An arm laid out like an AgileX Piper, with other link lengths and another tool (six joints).
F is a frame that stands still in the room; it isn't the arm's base.
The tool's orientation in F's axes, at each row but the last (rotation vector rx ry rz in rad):
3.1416 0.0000 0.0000
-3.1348 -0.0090 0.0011
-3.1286 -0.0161 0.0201
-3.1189 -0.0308 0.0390
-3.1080 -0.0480 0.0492
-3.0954 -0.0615 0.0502
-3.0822 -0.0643 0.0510
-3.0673 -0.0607 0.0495
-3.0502 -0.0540 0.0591
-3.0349 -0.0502 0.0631
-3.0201 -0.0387 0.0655
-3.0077 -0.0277 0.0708
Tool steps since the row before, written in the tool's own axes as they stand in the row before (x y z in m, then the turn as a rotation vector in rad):
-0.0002 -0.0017 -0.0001 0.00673 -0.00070 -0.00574
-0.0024 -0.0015 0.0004 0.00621 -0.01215 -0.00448
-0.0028 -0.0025 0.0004 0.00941 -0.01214 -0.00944
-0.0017 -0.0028 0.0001 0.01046 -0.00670 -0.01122
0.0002 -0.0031 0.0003 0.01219 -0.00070 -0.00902
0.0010 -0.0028 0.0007 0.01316 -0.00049 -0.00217
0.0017 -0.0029 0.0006 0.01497 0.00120 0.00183
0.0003 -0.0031 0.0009 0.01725 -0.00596 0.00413
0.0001 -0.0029 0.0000 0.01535 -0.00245 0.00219
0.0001 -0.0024 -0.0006 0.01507 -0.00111 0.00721
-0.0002 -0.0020 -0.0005 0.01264 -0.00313 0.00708
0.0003 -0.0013 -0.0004 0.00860 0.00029 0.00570
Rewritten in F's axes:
-0.0002 0.0017 0.0001 0.00673 0.00070 0.00574
-0.0024 0.0015 -0.0004 0.00614 0.01215 0.00456
-0.0028 0.0025 -0.0003 0.00941 0.01211 0.00948
-0.0018 0.0028 0.0000 0.01061 0.00666 0.01111
0.0001 0.0031 -0.0002 0.01245 0.00079 0.00865
0.0009 0.0029 -0.0006 0.01320 0.00092 0.00177
0.0016 0.0030 -0.0005 0.01493 -0.00045 -0.00237
0.0002 0.0032 -0.0007 0.01686 0.00694 -0.00421
0.0000 0.0029 0.0003 0.01516 0.00320 -0.00253
0.0001 0.0023 0.0008 0.01470 0.00239 -0.00764
-0.0002 0.0019 0.0007 0.01224 0.00431 -0.00717
0.0003 0.0012 0.0006 0.00832 0.00065 -0.00607

